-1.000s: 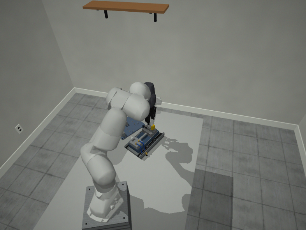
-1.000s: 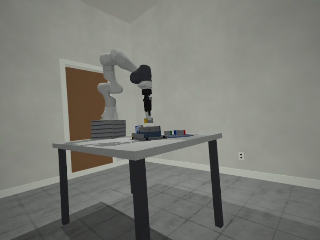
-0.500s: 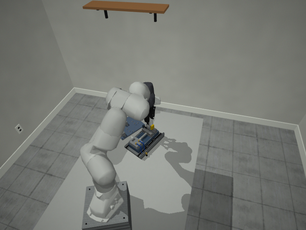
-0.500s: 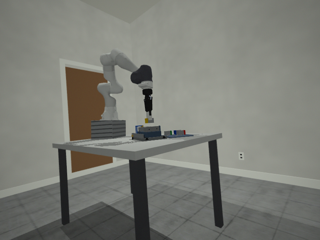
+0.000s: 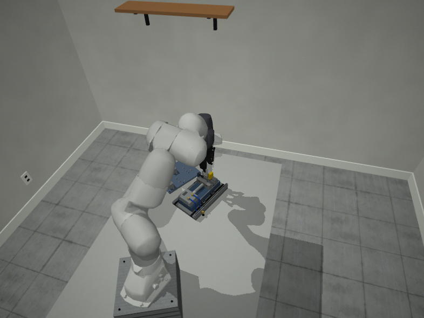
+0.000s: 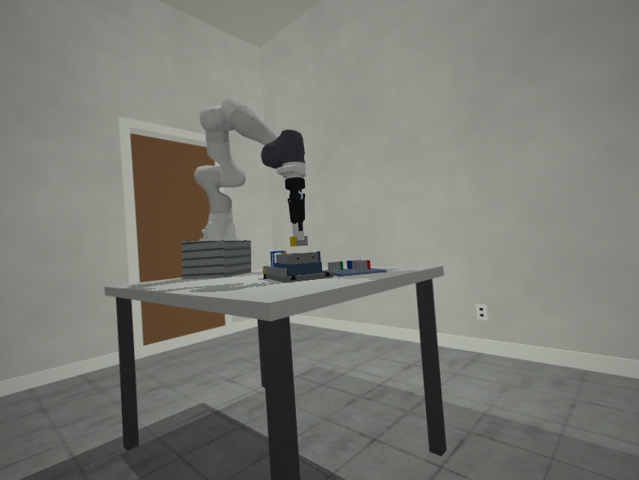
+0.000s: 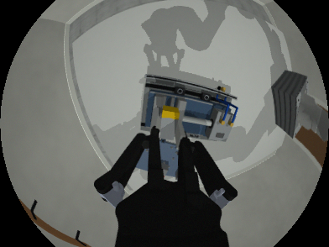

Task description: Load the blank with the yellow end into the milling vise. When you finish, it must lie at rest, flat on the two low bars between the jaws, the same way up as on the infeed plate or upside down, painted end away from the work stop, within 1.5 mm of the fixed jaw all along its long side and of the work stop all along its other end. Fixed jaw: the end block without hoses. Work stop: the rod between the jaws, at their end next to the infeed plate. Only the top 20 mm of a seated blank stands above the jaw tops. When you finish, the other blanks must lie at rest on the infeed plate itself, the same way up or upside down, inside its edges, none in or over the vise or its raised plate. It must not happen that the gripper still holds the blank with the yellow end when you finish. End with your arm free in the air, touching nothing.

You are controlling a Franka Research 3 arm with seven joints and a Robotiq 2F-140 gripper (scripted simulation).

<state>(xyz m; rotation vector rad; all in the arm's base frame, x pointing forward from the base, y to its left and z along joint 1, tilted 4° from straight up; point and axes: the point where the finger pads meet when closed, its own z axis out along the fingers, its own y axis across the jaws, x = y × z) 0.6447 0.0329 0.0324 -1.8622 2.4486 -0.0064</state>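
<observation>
The yellow-ended blank lies 40 mm below my hand. The rest, counted from my hand: milling vise: 70 mm behind, 30 mm to the left, 140 mm below; green-ended blank: 70 mm behind, 240 mm to the left, 150 mm below; work stop rod: 10 mm ahead, 50 mm to the left, 90 mm below.
</observation>
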